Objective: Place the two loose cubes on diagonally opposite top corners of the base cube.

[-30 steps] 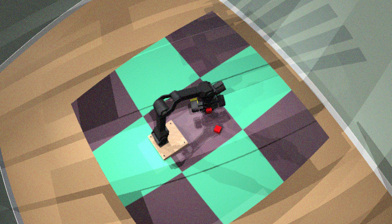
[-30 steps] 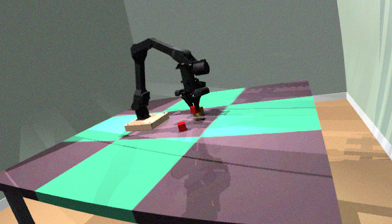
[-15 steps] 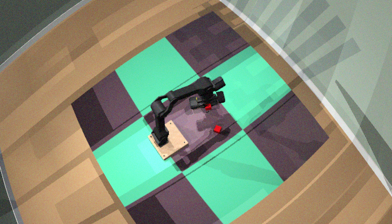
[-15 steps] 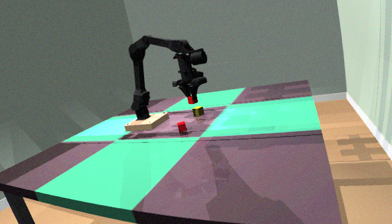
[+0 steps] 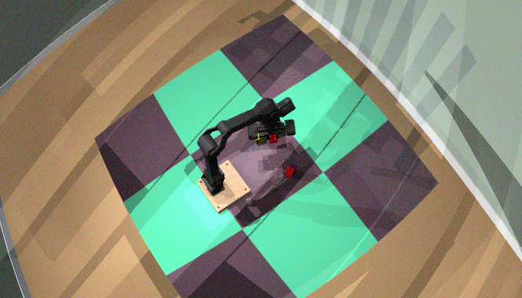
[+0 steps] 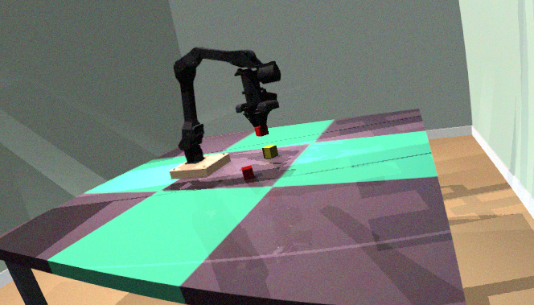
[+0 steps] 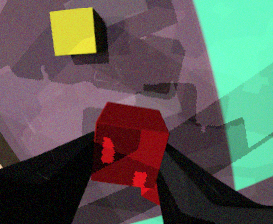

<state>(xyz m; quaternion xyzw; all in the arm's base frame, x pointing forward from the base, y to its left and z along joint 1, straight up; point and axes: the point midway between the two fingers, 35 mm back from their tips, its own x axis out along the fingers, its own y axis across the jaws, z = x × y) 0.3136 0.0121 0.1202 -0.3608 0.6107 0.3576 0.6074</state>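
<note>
Right now my gripper tip is 3 cm past the yellow cube, 8 cm to the right of it and 10 cm above it.
</note>
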